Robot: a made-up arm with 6 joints. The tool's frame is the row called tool. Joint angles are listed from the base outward. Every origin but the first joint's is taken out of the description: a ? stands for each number. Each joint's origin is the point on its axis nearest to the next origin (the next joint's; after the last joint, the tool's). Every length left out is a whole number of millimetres.
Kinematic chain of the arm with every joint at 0, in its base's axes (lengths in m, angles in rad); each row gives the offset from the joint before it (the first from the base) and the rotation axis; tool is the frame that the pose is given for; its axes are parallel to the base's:
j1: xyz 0 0 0.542 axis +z
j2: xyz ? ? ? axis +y
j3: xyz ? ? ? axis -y
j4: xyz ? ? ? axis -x
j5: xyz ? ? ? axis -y
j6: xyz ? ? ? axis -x
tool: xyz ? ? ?
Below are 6 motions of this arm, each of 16 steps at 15 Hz.
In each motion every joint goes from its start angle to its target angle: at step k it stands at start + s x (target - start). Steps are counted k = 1, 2, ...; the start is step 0. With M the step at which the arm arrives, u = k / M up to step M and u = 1 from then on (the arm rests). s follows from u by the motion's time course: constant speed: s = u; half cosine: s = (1 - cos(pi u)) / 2; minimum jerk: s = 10 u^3 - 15 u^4 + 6 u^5.
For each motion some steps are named. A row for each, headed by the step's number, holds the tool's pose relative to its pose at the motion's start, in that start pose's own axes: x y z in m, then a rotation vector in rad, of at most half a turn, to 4 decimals.
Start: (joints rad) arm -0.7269 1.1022 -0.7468 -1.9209 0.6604 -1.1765
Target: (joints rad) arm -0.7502 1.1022 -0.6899 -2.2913 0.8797 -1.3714
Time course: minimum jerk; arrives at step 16
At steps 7, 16:
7: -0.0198 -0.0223 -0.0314 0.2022 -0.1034 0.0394
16: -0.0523 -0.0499 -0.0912 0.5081 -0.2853 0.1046

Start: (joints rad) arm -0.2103 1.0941 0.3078 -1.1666 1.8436 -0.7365
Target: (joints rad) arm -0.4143 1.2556 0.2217 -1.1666 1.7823 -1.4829
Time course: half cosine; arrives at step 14
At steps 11, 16:
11: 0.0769 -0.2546 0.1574 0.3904 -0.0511 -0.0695
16: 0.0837 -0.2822 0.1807 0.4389 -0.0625 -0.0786

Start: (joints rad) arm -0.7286 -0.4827 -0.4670 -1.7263 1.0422 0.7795
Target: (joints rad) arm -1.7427 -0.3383 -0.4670 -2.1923 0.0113 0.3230
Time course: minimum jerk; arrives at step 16
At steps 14, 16:
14: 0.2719 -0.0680 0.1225 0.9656 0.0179 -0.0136
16: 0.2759 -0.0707 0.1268 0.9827 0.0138 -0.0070

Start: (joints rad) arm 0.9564 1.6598 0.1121 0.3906 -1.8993 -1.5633
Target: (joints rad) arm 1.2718 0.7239 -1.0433 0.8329 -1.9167 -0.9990
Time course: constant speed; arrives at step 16
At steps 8, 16:
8: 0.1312 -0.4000 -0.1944 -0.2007 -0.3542 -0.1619
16: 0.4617 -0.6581 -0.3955 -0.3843 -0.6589 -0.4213

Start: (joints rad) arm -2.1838 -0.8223 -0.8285 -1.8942 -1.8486 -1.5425
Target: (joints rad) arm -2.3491 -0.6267 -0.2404 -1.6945 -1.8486 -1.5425
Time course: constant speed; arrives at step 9
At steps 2, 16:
2: 0.0016 0.0540 -0.0915 -0.0780 -0.0700 0.0072
16: -0.0012 0.1954 -0.4215 -0.3404 -0.3362 0.0632

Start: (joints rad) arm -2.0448 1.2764 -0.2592 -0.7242 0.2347 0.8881
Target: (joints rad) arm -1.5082 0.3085 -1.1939 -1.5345 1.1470 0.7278
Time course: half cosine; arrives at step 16
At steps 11, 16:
11: -0.6574 0.2125 -0.3354 0.3185 -0.4083 -0.5816
16: -0.7708 0.2009 -0.5103 0.3946 -0.5136 -0.7528

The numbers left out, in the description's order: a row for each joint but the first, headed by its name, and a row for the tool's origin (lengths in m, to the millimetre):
j2: 0 0 0
j3: 0 0 0.943
j4: 0.757 0 0
j5: 0 -0.251 0
j6: 0 0 0
tool: 0 0 0

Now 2 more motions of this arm.
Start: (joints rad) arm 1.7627 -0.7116 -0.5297 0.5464 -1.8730 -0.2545
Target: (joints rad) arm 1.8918 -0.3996 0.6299 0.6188 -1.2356 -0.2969
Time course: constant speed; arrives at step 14
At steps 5, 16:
5: -0.2330 -0.1414 -0.0080 0.1391 -0.4865 0.1439
16: -0.4981 -0.3771 -0.1334 0.4323 -1.3450 0.3823

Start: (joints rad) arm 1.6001 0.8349 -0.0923 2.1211 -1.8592 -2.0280
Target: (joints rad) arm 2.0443 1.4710 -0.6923 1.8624 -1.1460 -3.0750
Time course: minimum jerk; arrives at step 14
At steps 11, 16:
11: -0.7749 -0.2878 -0.6582 -0.1892 0.7394 0.7522
16: -0.7960 -0.3376 -0.7025 -0.2298 0.7914 0.7341

